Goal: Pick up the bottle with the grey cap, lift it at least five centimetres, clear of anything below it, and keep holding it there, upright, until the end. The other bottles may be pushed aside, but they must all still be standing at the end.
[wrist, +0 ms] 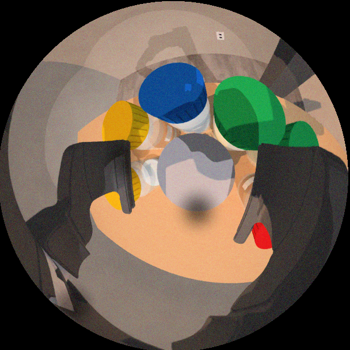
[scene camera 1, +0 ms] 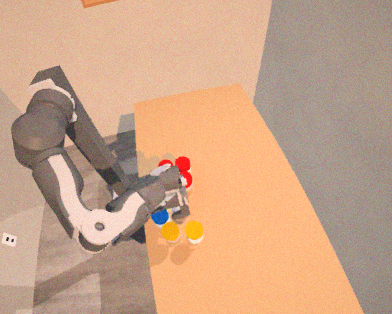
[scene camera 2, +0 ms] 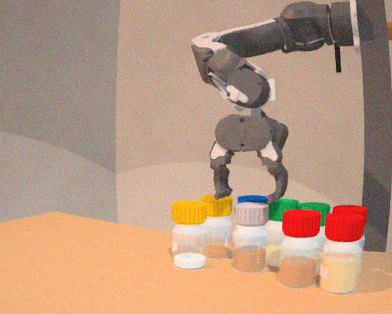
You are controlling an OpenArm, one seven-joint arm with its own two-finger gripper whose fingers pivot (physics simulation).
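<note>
The grey-capped bottle point(scene camera 2: 250, 237) point(wrist: 196, 172) stands upright on the table among the other bottles. In the scene camera 1 view the arm's hand largely hides it. My gripper point(scene camera 2: 249, 196) point(wrist: 182, 185) point(scene camera 1: 183, 197) is open and points down, with its fingertips a little above the level of the grey cap. In the wrist view the cap lies between the two fingers, with a gap on each side, touching neither. A blue-capped bottle point(scene camera 1: 160, 217) point(scene camera 2: 252, 200) point(wrist: 172, 92) stands behind it in the scene camera 2 view.
Two yellow-capped bottles stand to one side, one at the front point(scene camera 2: 189, 212) point(scene camera 1: 194, 230), one behind point(scene camera 2: 216, 205) point(scene camera 1: 170, 231). Two green-capped bottles, a nearer point(scene camera 2: 283, 210) point(wrist: 250, 112) and a farther point(scene camera 2: 315, 214), and three red-capped ones, including one point(scene camera 2: 301, 223) beside the grey, stand opposite.
</note>
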